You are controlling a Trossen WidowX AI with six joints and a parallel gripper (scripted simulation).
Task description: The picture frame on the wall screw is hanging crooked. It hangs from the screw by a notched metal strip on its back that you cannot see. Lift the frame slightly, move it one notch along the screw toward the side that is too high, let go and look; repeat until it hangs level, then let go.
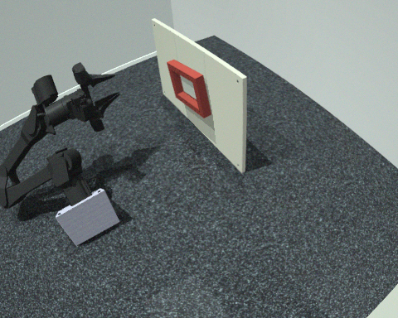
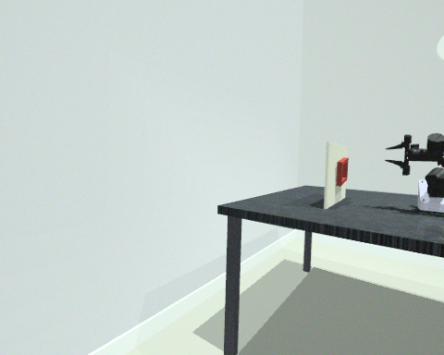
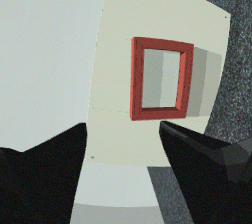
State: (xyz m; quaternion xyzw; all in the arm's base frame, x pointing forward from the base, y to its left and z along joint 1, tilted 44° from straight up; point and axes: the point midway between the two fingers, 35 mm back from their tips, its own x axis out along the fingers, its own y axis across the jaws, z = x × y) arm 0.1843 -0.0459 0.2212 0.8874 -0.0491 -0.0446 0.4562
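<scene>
Right now my gripper tip is 200 mm short of the picture frame, 40 mm to the left of it and 90 mm above it. Also, from my gripper tip: wall board 210 mm ahead, 40 mm to the right, 110 mm below.
</scene>
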